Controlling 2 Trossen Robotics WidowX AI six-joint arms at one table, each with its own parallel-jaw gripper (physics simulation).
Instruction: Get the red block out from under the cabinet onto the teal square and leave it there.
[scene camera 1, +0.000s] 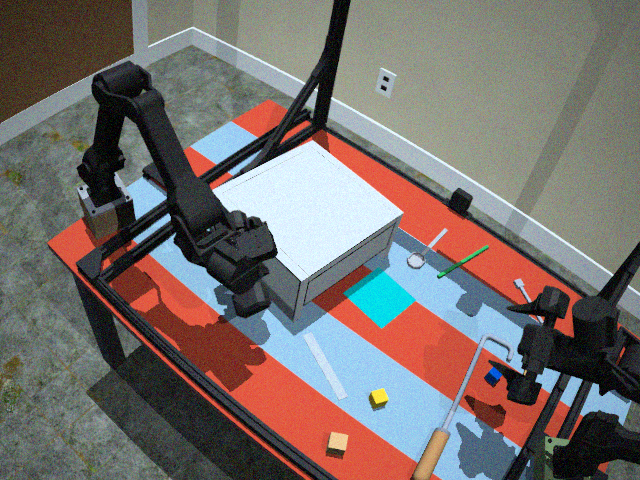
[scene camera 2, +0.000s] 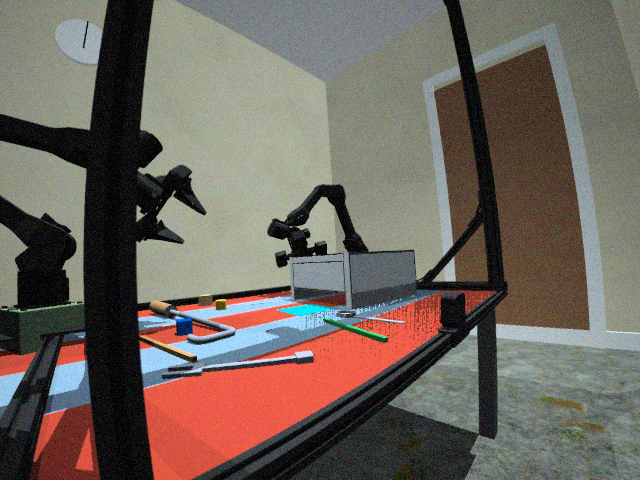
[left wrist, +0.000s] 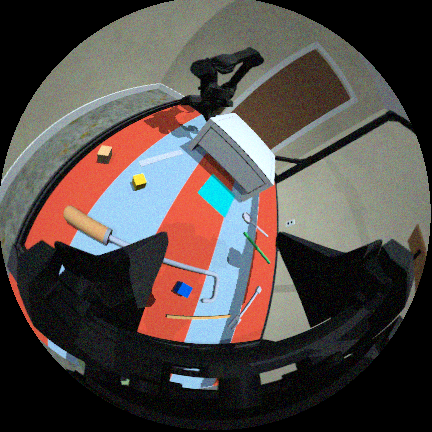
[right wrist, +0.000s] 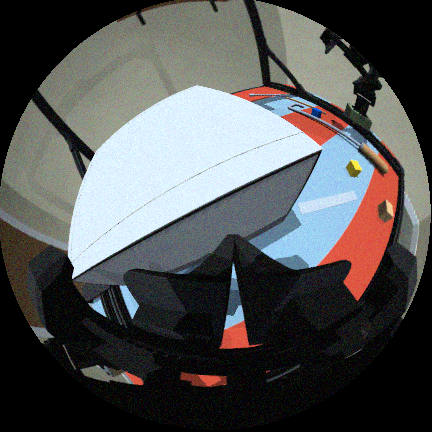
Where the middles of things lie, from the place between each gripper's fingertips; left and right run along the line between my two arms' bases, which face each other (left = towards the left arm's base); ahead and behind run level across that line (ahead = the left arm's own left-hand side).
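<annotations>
For the wooden-handled tool (scene camera 2: 170, 311), my left hand is 30 mm short of it, 20 mm to the right of it and 180 mm above it. Still counting from my left hand, there's the flat strip (scene camera 1: 309, 338), which is 100 mm ahead, 240 mm to the right and 200 mm below. The teal square (scene camera 1: 382, 299) is 100 mm behind that same hand, 230 mm to the right and 200 mm below, and the cabinet (scene camera 1: 286, 282) is 120 mm behind it, 430 mm to the right and 130 mm below.
As for the cabinet and my right gripper, the gripper is 16 cm past the cabinet, 2 cm to the left of it and 2 cm above it. From my right hand, you'd find the flat strip 6 cm ahead, 17 cm to the left and 8 cm below, the teal square 14 cm behind, 19 cm to the left and 8 cm below, and the wooden-handled tool 1 cm behind, 44 cm to the left and 7 cm below.
</annotations>
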